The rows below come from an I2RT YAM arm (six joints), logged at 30 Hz.
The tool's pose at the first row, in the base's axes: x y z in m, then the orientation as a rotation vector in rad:
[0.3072 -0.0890 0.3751 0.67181 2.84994 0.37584]
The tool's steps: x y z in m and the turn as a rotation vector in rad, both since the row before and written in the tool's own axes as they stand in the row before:
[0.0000 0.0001 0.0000 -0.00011 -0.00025 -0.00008]
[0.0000 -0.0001 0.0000 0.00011 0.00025 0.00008]
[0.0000 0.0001 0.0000 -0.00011 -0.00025 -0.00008]
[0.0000 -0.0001 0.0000 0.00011 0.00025 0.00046]
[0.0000 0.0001 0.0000 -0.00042 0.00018 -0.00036]
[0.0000 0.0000 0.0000 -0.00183 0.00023 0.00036]
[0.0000 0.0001 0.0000 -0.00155 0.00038 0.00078]
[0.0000 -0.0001 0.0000 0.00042 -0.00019 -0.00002]
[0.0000 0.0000 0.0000 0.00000 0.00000 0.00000]
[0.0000 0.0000 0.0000 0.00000 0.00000 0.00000]
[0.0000 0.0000 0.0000 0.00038 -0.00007 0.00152]
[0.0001 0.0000 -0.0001 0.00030 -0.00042 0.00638]
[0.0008 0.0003 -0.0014 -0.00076 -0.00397 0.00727]
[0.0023 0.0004 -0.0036 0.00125 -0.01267 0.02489]
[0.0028 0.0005 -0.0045 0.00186 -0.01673 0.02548]
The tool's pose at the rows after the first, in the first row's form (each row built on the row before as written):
[0.3072 -0.0889 0.3751 0.67167 2.84968 0.37587]
[0.3072 -0.0890 0.3751 0.67181 2.84994 0.37584]
[0.3072 -0.0889 0.3751 0.67167 2.84968 0.37587]
[0.3072 -0.0890 0.3751 0.67236 2.84985 0.37590]
[0.3072 -0.0889 0.3751 0.67176 2.84994 0.37651]
[0.3072 -0.0889 0.3751 0.67194 2.84938 0.37923]
[0.3072 -0.0888 0.3751 0.67278 2.84897 0.38169]
[0.3072 -0.0889 0.3751 0.67283 2.84896 0.38101]
[0.3072 -0.0889 0.3751 0.67283 2.84896 0.38101]
[0.3072 -0.0889 0.3751 0.67283 2.84896 0.38101]
[0.3072 -0.0889 0.3751 0.67510 2.84869 0.38068]
[0.3071 -0.0889 0.3752 0.68440 2.84692 0.38106]
[0.3062 -0.0886 0.3765 0.69477 2.84117 0.38146]
[0.3035 -0.0879 0.3797 0.73081 2.82357 0.37783]
[0.3002 -0.0870 0.3838 0.76740 2.80183 0.37149]

